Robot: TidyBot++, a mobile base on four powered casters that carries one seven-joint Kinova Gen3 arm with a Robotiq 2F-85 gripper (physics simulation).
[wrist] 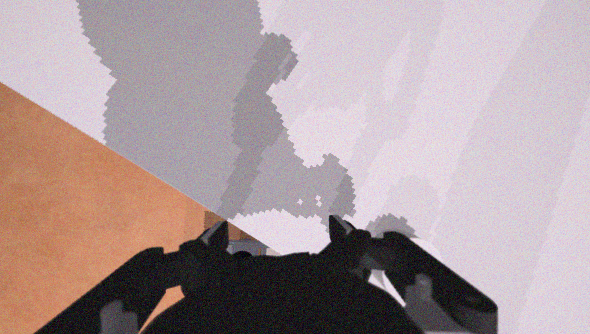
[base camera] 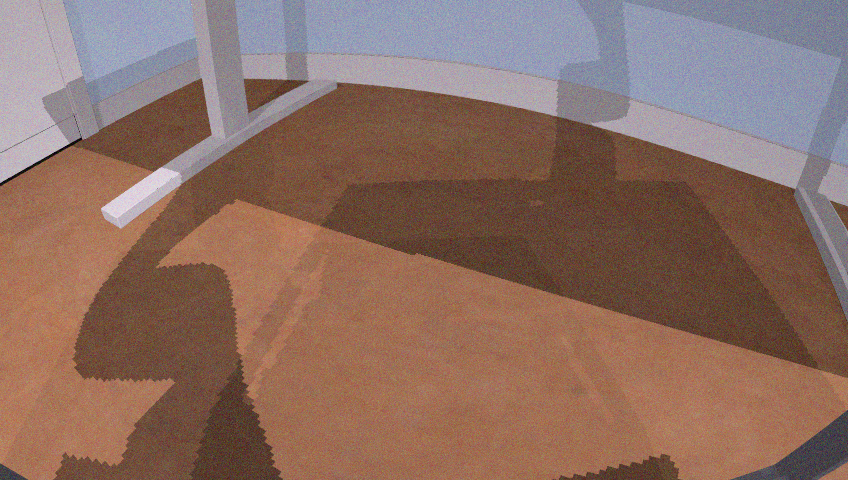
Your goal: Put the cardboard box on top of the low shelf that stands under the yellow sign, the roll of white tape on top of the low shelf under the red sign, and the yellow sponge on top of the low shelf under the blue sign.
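Places are measured from the arm's base along level axes (x ahead, y left, z up), in millimetres.
Pixels of known places: gripper, fingertip midpoint: point(wrist: 279, 229).
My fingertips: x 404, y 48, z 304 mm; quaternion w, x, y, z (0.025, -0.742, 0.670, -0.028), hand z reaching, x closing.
Observation:
For each thing: its top centre in the pictures, then the offset to it from my fingertips. "pt": a spot on its surface instead. Level surfaces: height alone.
- white table top, its level: 1 mm up
- white tape, middle of its top: point(wrist: 413, 271) 20 mm back, 103 mm right, 24 mm up
- brown floor, its level: 719 mm down
- white table leg, surface spot: point(base camera: 221, 71) pt 574 mm ahead, 320 mm left, 544 mm down
My gripper point(wrist: 279, 229) is open and empty, with its fingertips wide apart above the white table top point(wrist: 480, 100), near the table's edge. Beyond the right finger, a small dark shadow and a faint round shade lie on the table. A bright sliver beside that finger looks like the edge of the roll of white tape point(wrist: 426, 245); the rest of it is hidden behind the finger. The cardboard box, the yellow sponge, the low shelves and the coloured signs do not show in either view.
The table edge runs diagonally at the left of the wrist view, with brown floor point(wrist: 75, 200) beyond. Part of the grey base point(wrist: 247, 247) shows between the fingers. In the base camera view, a white table leg point(base camera: 221, 71) stands on a foot bar point(base camera: 142, 189) at left; another foot point(base camera: 824, 237) shows at right.

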